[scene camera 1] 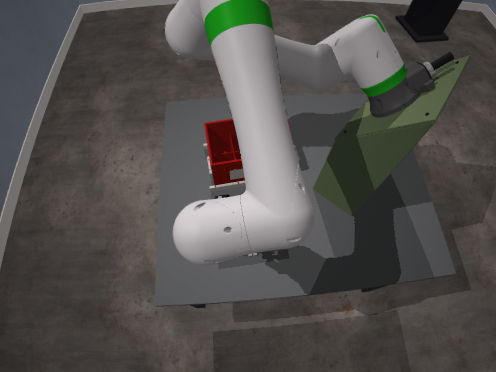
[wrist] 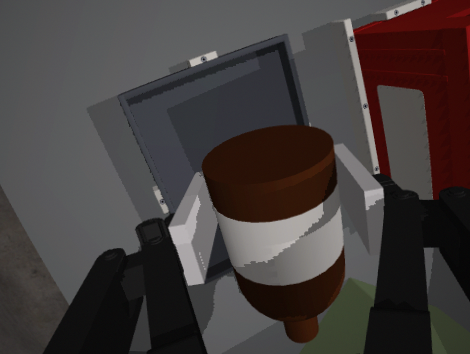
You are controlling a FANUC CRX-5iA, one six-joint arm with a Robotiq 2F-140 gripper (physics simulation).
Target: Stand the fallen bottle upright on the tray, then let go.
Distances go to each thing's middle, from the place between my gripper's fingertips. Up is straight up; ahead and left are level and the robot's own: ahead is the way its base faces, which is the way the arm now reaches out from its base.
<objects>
I see the brown bottle (wrist: 275, 192) 50 mm behind my hand and 10 mm to the left of it.
</objects>
